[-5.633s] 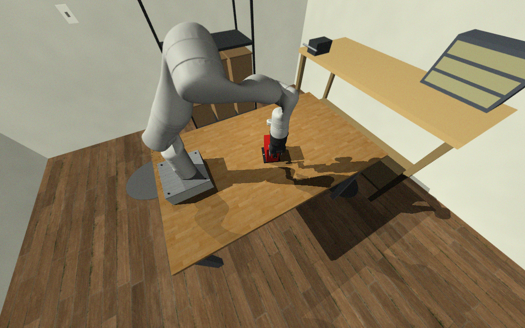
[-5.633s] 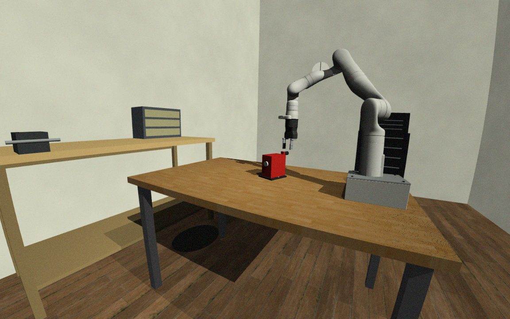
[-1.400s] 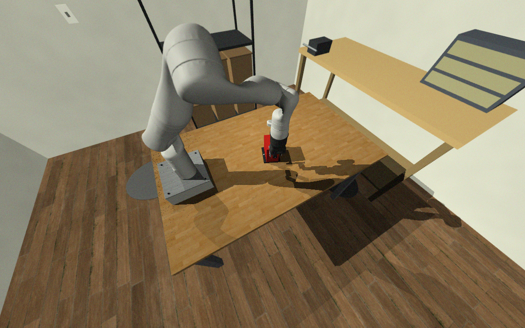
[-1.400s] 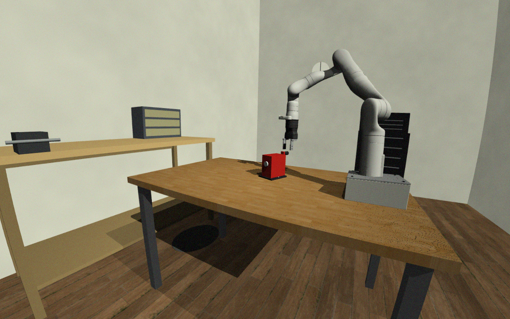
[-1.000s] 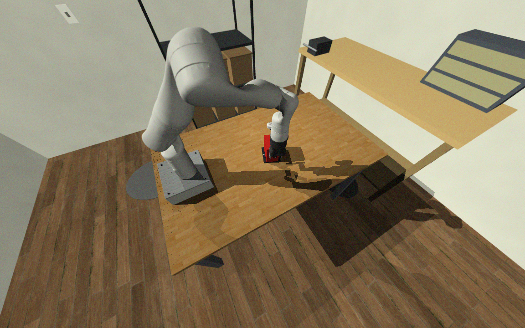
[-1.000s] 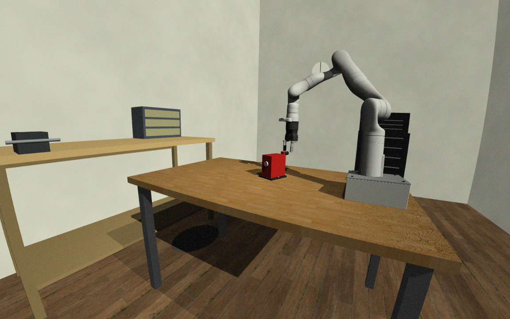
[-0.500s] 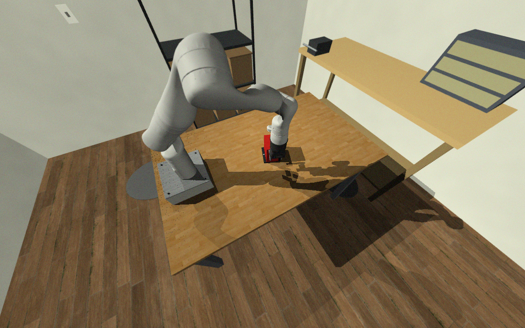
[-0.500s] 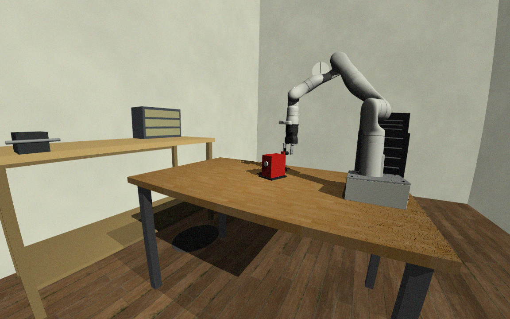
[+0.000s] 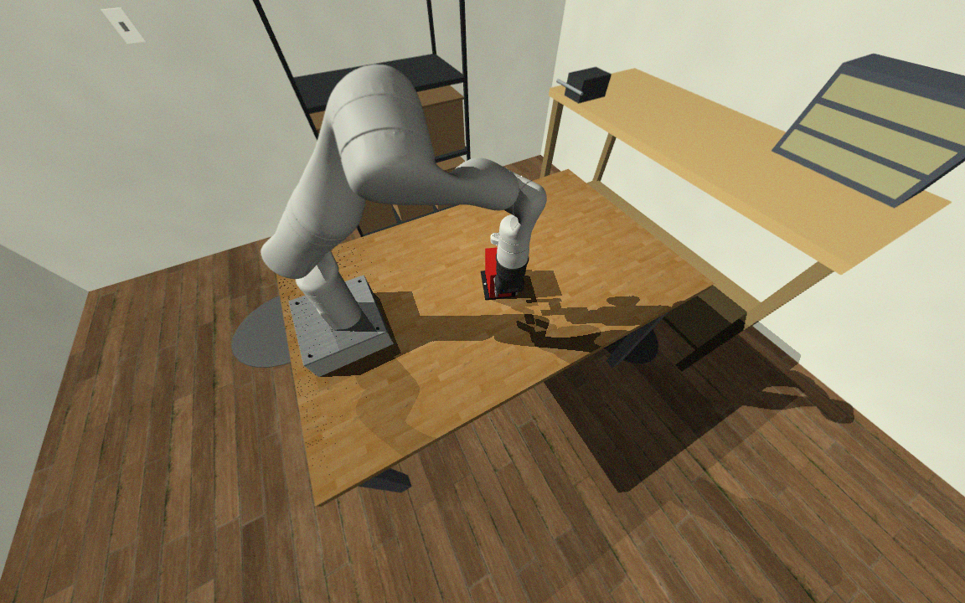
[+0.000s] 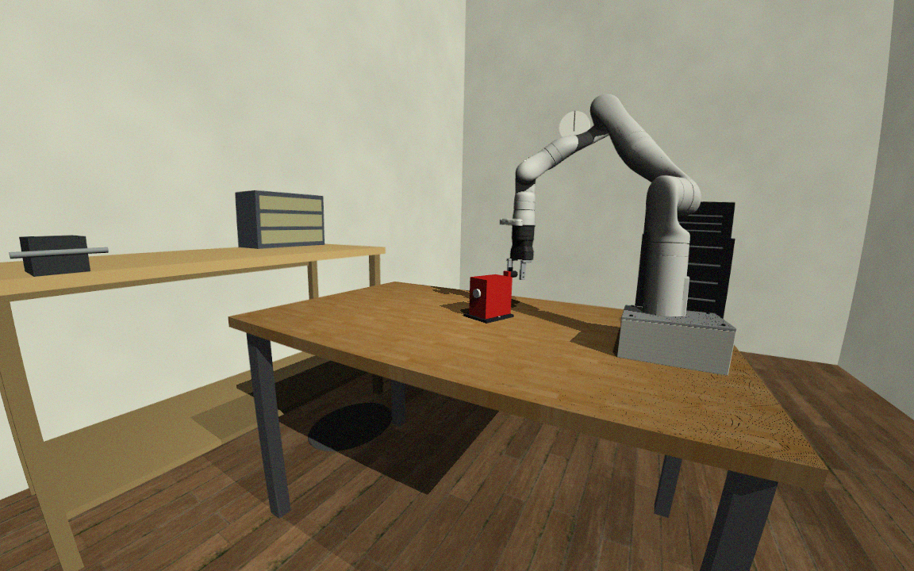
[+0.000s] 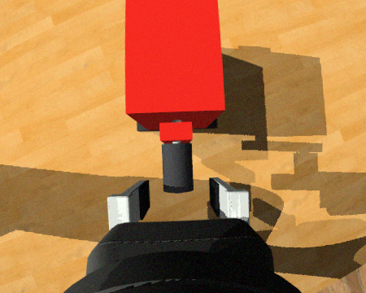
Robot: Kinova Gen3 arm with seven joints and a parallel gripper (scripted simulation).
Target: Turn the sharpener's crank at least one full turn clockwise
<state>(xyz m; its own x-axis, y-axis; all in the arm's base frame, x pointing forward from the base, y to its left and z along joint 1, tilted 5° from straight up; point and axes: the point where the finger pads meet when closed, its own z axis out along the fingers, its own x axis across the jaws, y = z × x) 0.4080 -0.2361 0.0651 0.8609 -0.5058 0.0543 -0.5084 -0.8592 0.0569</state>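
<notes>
My hand is 20 mm to the right of the dark cylindrical handle and 10 mm short of it.
</notes>
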